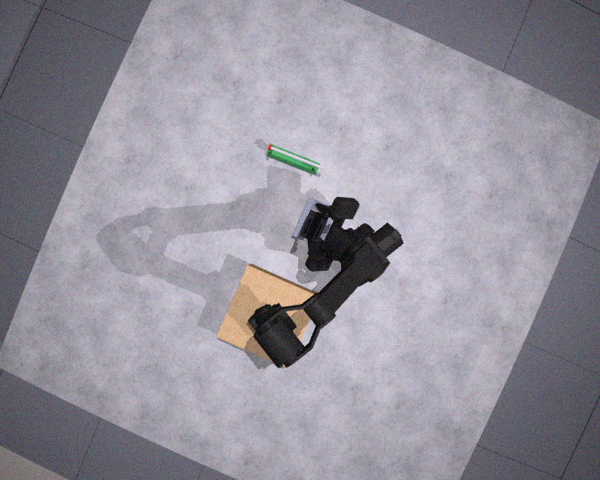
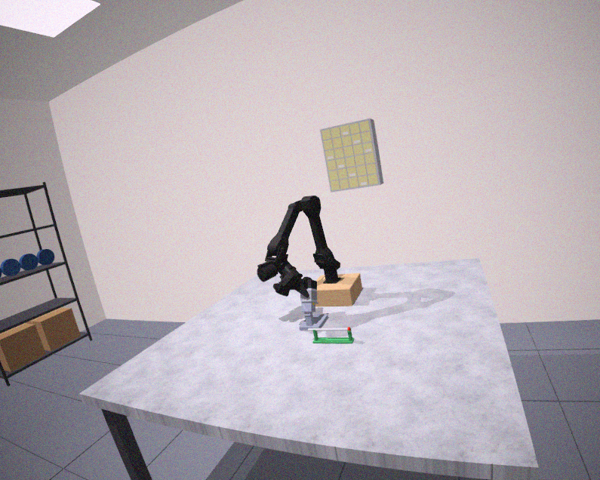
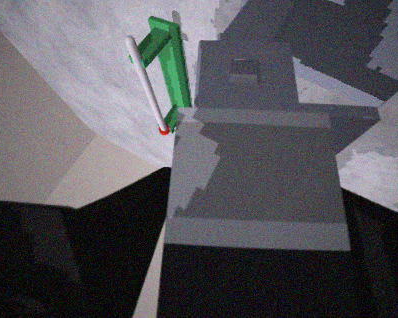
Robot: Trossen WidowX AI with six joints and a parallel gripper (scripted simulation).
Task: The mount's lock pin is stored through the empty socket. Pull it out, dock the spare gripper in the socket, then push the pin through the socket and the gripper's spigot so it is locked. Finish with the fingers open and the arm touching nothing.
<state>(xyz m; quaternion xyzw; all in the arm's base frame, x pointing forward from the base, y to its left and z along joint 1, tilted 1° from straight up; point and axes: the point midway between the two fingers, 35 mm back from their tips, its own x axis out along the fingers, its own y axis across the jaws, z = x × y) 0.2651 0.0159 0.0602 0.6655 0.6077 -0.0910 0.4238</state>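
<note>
Right now my gripper tip is 1 cm past the spare gripper, 1 cm to the left of it and 1 cm below it. From my gripper tip the other things lie so: green cradle (11 cm ahead, 12 cm to the left, 9 cm below); then socket mount (1 cm to the right, 6 cm below).
</note>
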